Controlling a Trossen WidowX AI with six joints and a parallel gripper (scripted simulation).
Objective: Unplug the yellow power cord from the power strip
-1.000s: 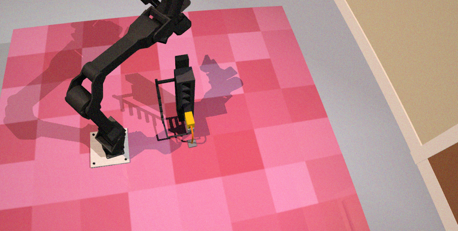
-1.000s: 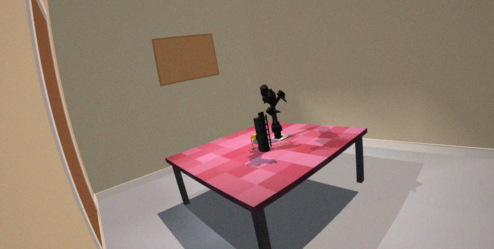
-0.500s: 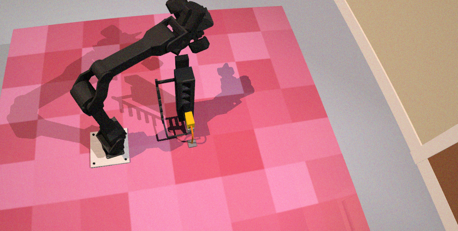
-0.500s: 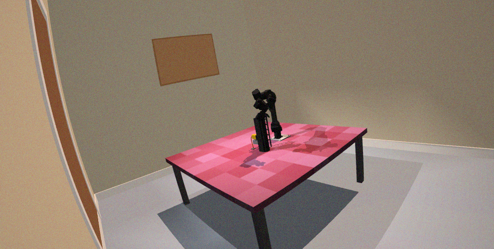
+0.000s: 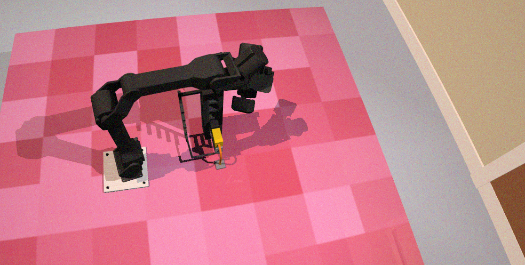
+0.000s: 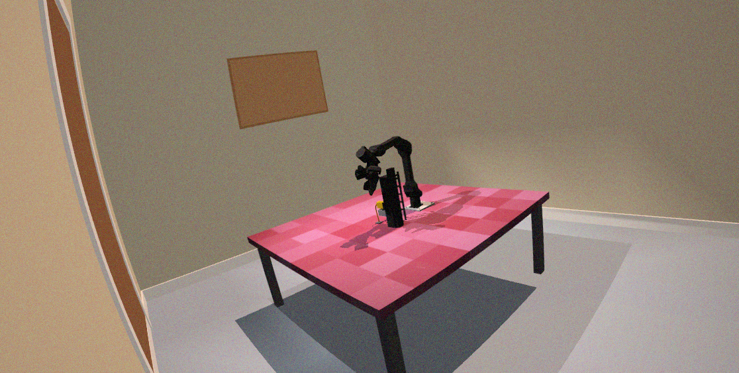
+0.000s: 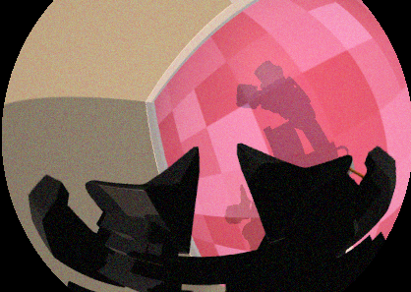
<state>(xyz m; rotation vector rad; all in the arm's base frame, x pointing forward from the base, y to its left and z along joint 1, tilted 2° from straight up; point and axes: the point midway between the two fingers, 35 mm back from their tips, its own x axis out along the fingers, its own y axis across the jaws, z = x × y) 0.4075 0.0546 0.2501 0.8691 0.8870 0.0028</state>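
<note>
Now: the yellow plug 16 cm behind my gripper tip, 11 cm below it and 8 cm to the right of it.
</note>
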